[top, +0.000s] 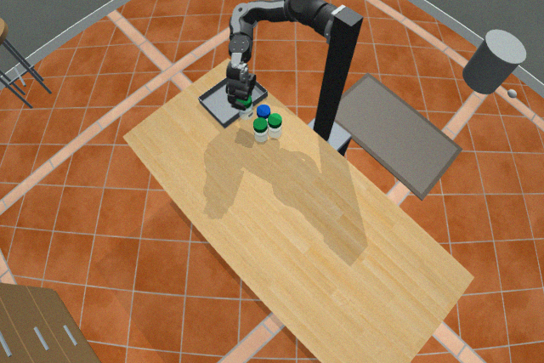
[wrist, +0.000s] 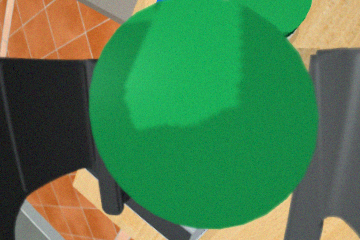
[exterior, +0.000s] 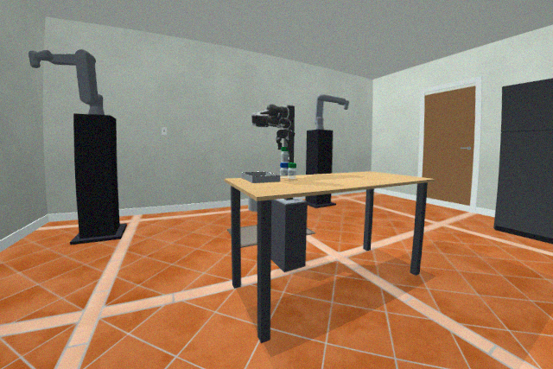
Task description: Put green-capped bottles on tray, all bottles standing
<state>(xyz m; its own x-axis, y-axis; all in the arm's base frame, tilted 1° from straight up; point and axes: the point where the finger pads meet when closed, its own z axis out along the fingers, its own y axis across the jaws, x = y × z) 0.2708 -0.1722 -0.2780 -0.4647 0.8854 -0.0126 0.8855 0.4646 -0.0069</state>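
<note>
Now: the tray 190 mm below my hand, 140 mm to the right of it and 60 mm behind it. Also, from my hand: blue-capped bottle: 160 mm below, 70 mm behind, 40 mm to the left.
</note>
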